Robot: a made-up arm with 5 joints.
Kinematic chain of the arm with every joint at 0, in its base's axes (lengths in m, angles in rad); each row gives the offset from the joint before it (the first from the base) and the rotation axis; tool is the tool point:
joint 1: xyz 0 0 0.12 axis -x
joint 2: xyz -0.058 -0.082 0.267 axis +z
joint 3: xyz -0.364 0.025 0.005 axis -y
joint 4: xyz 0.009 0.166 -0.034 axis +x
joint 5: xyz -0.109 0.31 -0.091 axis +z
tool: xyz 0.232 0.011 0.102
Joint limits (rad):
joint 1: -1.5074..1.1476
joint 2: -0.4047..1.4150
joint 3: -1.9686..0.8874
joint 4: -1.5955..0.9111
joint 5: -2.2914..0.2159
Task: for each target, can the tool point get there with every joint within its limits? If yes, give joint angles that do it. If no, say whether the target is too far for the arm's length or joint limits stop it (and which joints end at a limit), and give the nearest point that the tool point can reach.
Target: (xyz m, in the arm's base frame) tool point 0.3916 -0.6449 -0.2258
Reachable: no: joint limits stop it (at a limit: joint 2, joint 3, joint 4) | nearest point -0.3191 -0.6313 -0.2185 | short by 0.711 m
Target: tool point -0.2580 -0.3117 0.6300
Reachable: yes | joints -1.2319 -0.2068 0.3258 0.6847 -0.1346
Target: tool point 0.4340 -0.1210 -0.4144
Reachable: no: joint limits stop it (at a limit: joint 1, joint 2, joint 5) | nearest point 0.0022 0.1395 -0.1599 | short by 0.565 m
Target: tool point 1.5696 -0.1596 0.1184
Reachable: no: too far | nearest point 0.0766 -0.1131 0.3298 | short by 1.509 m
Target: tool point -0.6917 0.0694 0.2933
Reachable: yes | joints -0.0690 0.1470 -1.5977 -1.3196 -0.4854
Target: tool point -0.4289 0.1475 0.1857
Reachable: yes | joints 0.9311 0.9783 0.6616 -0.9013 -0.1781
